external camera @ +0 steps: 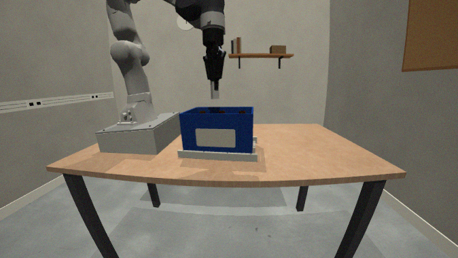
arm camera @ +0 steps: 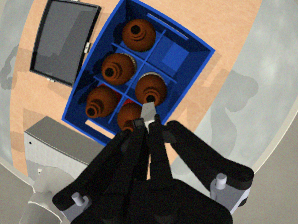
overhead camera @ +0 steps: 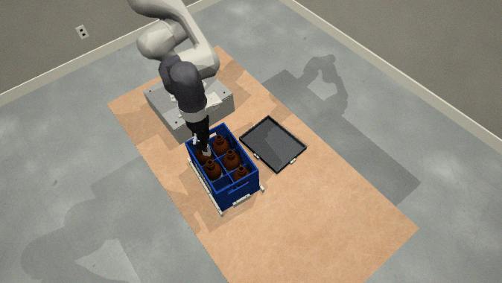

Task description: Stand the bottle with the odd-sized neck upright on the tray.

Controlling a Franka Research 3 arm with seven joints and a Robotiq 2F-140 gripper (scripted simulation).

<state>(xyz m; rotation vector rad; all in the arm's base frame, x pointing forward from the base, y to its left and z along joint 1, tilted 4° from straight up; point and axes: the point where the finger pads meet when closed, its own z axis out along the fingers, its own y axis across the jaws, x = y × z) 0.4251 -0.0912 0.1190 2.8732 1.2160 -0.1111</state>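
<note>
Now: hand 5 cm to the right of the blue crate and 17 cm above it. The rest, counted from my hand: bottle (8 cm behind, 17 cm below); then dark grey tray (2 cm behind, 31 cm to the left, 24 cm below).
</note>
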